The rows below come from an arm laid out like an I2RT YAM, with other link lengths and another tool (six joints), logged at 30 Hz.
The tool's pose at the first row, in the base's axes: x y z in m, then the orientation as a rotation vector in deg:
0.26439, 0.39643, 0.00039, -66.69, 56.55, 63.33
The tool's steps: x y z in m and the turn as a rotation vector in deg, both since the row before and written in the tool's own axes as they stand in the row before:
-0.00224, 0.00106, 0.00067, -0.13, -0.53, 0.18
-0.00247, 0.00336, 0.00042, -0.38, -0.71, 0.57
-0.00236, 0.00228, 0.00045, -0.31, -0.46, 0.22
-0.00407, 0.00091, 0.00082, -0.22, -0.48, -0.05
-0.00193, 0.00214, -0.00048, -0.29, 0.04, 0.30
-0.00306, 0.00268, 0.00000, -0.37, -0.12, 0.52
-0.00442, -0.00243, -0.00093, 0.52, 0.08, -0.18
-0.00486, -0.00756, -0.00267, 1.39, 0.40, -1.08
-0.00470, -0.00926, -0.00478, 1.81, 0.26, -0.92
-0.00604, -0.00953, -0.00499, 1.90, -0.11, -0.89
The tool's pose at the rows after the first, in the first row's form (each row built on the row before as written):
0.26294, 0.39684, 0.00247, -66.38, 56.20, 63.81
0.25918, 0.39706, 0.00432, -66.00, 55.86, 64.83
0.25652, 0.39723, 0.00629, -65.86, 55.51, 65.41
0.25492, 0.39740, 0.01022, -65.73, 55.00, 65.73
0.25247, 0.39666, 0.01164, -65.88, 55.09, 66.12
0.24931, 0.39620, 0.01416, -65.91, 55.17, 66.82
0.25100, 0.39447, 0.01868, -65.62, 55.36, 66.33
0.25766, 0.39080, 0.02416, -65.17, 55.60, 64.44
0.26579, 0.38482, 0.02953, -64.22, 56.02, 62.50
0.27365, 0.37812, 0.03628, -62.95, 56.20, 60.70

